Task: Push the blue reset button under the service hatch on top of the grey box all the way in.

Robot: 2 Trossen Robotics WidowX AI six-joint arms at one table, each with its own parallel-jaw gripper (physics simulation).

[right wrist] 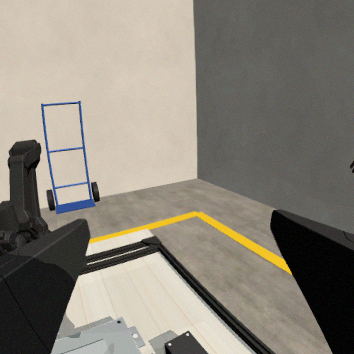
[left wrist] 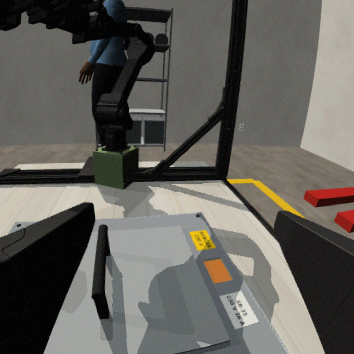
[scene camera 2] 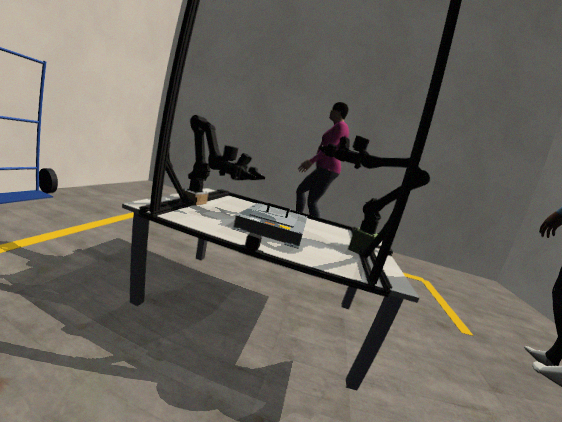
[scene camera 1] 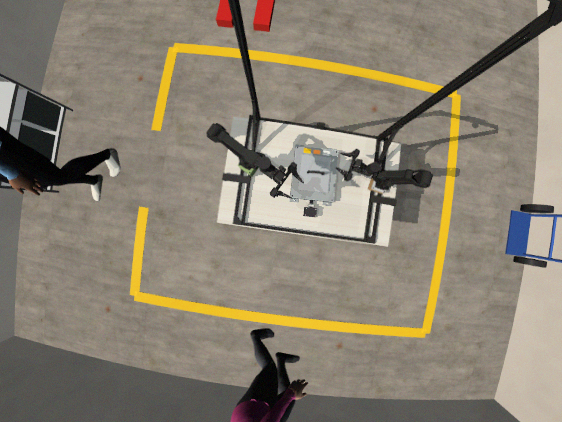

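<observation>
The grey box [scene camera 1: 326, 194] [scene camera 2: 268, 230] [left wrist: 195, 223] [right wrist: 116, 341] sits on the table. Its service hatch [scene camera 1: 312, 186] [left wrist: 167, 240] lies flat on top and carries a black bar handle [scene camera 1: 316, 172] [scene camera 2: 278, 211] [left wrist: 101, 272]. The blue reset button does not show in any view. My left gripper [scene camera 1: 340, 163] [scene camera 2: 263, 177] [left wrist: 187, 216] is open and empty, above the box's side that is at the right in scene camera 1. My right gripper [scene camera 1: 297, 189] [scene camera 2: 323, 149] [right wrist: 180, 224] is open and empty, high over the opposite side of the box.
A yellow label [left wrist: 202, 240], an orange patch [left wrist: 218, 270] and a white label [left wrist: 239, 310] line one edge of the box top. A black block [scene camera 1: 310, 211] [right wrist: 185, 344] stands beside the box. Black frame rails [scene camera 1: 305, 233] [scene camera 2: 310, 268] border the table, with tall posts [scene camera 2: 172, 107] rising from them.
</observation>
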